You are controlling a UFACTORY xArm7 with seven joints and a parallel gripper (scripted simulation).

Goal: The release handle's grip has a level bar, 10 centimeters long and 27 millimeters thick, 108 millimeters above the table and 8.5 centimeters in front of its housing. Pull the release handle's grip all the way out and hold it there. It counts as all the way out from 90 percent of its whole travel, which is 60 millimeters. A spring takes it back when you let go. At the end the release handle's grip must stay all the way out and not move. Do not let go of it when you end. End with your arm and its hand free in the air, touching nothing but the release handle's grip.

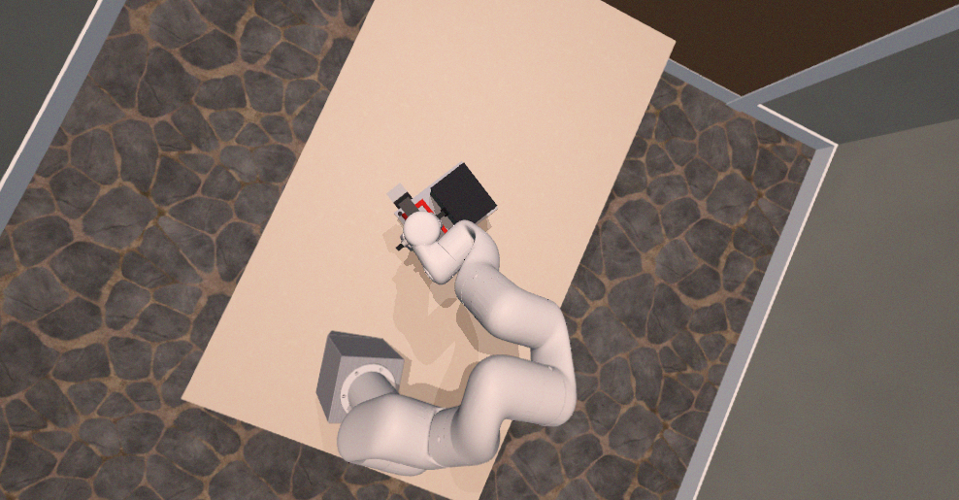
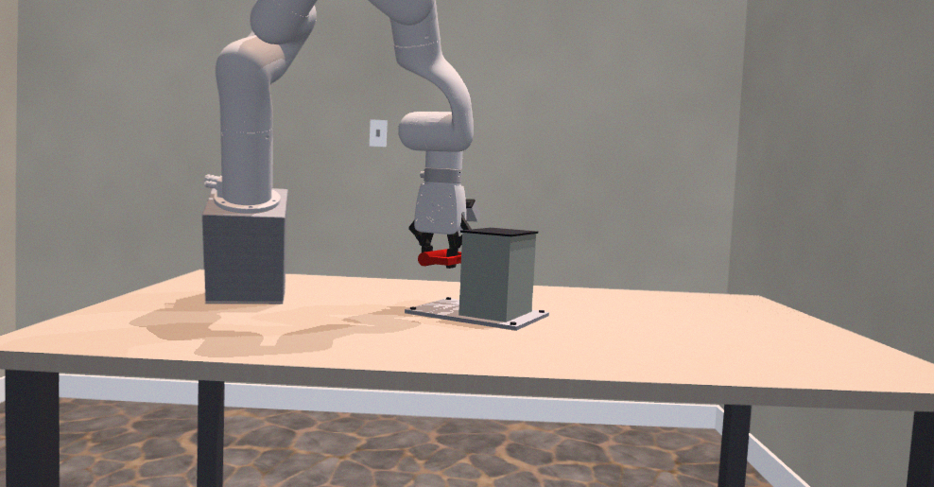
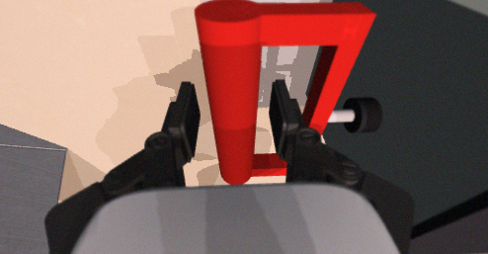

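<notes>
Now: the red release handle grip 5 cm ahead of my hand and 2 cm to the right of it.
</notes>
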